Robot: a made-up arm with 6 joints. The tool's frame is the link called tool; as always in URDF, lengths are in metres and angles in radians. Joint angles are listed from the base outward.
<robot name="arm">
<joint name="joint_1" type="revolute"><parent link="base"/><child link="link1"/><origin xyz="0 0 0.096"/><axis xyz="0 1 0"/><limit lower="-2.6" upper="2.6"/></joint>
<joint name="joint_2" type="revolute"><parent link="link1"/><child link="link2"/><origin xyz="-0.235 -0.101 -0.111"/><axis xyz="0 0 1"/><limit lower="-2.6" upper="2.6"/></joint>
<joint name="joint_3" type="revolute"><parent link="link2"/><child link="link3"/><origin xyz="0.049 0.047 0.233"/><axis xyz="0 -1 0"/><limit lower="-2.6" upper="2.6"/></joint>
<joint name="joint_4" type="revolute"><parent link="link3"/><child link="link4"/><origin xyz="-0.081 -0.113 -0.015"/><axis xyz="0 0 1"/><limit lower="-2.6" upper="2.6"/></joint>
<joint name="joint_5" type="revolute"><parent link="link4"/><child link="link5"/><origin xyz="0.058 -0.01 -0.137"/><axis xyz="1 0 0"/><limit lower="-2.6" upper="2.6"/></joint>
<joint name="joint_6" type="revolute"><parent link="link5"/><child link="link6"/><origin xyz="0.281 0.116 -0.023"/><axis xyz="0 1 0"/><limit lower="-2.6" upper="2.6"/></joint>
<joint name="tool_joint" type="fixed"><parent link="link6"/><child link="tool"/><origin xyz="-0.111 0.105 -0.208"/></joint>
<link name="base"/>
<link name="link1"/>
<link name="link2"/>
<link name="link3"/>
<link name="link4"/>
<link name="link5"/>
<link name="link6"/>
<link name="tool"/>
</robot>
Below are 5 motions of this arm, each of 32 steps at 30 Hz.
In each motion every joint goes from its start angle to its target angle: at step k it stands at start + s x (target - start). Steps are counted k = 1, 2, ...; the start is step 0. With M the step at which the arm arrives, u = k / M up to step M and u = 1 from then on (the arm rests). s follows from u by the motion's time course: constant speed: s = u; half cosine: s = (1 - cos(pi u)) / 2; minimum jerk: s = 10 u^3 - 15 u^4 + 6 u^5.
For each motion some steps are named. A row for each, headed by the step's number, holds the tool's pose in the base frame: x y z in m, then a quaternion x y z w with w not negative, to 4 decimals.
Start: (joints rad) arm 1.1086 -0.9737 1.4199 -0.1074 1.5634 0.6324
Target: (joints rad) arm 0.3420 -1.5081 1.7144 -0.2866 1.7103 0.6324
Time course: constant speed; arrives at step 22
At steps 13, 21, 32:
13: -0.0795 -0.0709 0.3885 0.1279 -0.2438 0.1260 0.9531
21: -0.1755 -0.0606 0.3532 0.0182 -0.4035 0.1342 0.9049
32: -0.1865 -0.0589 0.3462 0.0043 -0.4217 0.1337 0.8968

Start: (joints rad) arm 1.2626 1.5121 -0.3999 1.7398 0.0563 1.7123
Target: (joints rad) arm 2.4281 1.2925 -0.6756 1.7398 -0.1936 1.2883
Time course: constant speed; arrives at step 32
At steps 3, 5, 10, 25, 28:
3: 0.1542 -0.3448 0.4280 0.1206 0.0332 -0.9657 0.2275
5: 0.1759 -0.3475 0.4156 0.0695 0.0315 -0.9709 0.2271
10: 0.2253 -0.3544 0.3798 -0.0586 0.0272 -0.9718 0.2267
25: 0.3329 -0.3760 0.2429 -0.4280 0.0145 -0.8734 0.2319
28: 0.3472 -0.3801 0.2117 -0.4954 0.0122 -0.8364 0.2341

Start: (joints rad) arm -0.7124 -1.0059 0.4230 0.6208 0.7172 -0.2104
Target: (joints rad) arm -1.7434 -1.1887 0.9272 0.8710 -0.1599 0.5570
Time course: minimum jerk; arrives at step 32
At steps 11, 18, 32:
11: 0.1595 -0.0326 0.0900 0.0996 -0.6436 -0.0928 0.7532
18: 0.1922 -0.1455 0.0972 -0.0434 -0.6772 -0.2477 0.6915
32: 0.1808 -0.2543 0.1230 -0.0393 -0.6560 -0.4783 0.5826

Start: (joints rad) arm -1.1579 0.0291 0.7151 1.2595 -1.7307 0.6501
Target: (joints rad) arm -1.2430 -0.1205 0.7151 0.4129 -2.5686 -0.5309
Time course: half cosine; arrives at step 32
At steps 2, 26, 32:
2: 0.1114 -0.0904 0.1921 -0.5493 -0.6766 -0.4625 0.1630
26: -0.2481 -0.3574 0.3050 0.7304 0.3267 0.5956 0.0709
32: -0.2757 -0.3771 0.2961 0.7582 0.2774 0.5864 0.0659

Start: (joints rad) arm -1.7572 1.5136 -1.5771 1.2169 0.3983 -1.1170
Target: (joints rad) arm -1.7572 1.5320 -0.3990 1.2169 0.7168 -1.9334
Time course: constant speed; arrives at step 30
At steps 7, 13, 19, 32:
7: -0.0739 -0.2746 -0.6832 -0.1870 -0.1479 0.5902 0.7712
13: -0.0151 -0.2431 -0.6884 -0.1255 -0.2171 0.6693 0.6994
19: 0.0247 -0.1984 -0.6897 -0.0510 -0.2707 0.7371 0.6171
32: 0.0421 -0.1065 -0.6830 0.1110 -0.3240 0.8250 0.4495

